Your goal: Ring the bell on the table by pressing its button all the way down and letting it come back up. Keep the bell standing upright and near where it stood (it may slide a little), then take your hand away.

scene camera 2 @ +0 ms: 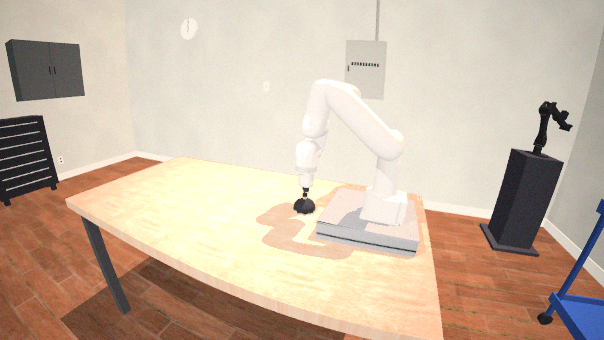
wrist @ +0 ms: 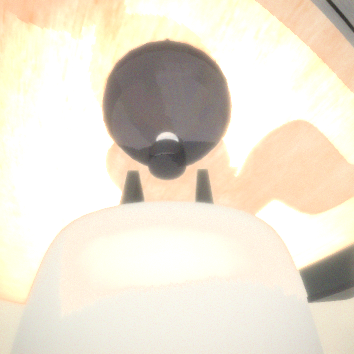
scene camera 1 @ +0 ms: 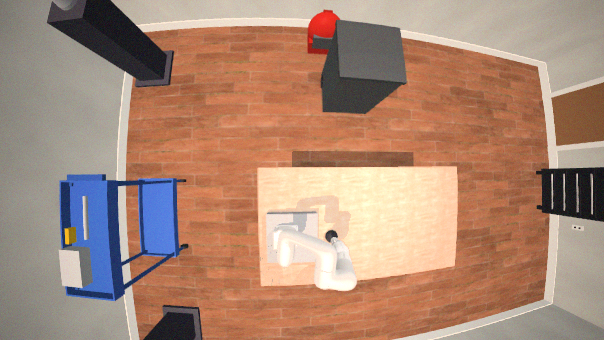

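The black domed bell [scene camera 1: 330,234] [scene camera 2: 304,206] [wrist: 165,95] stands upright on the light wooden table [scene camera 1: 400,215] [scene camera 2: 200,225], close to the robot's base plate. Its round dark button [wrist: 167,162] sits on top of the dome. My gripper [scene camera 2: 305,189] [wrist: 167,171] is open, with its two dark fingers apart. It is right over the bell and points down. In the wrist view the button shows centred between the fingertips and slightly ahead of them. The frames do not show clearly whether the gripper touches the button.
The grey base plate [scene camera 1: 274,250] [scene camera 2: 367,241] under the arm is beside the bell. A blue cart [scene camera 1: 112,240] [scene camera 2: 582,297] stands on the floor beyond the base end of the table. A dark grey cabinet [scene camera 1: 370,52] stands away from the table.
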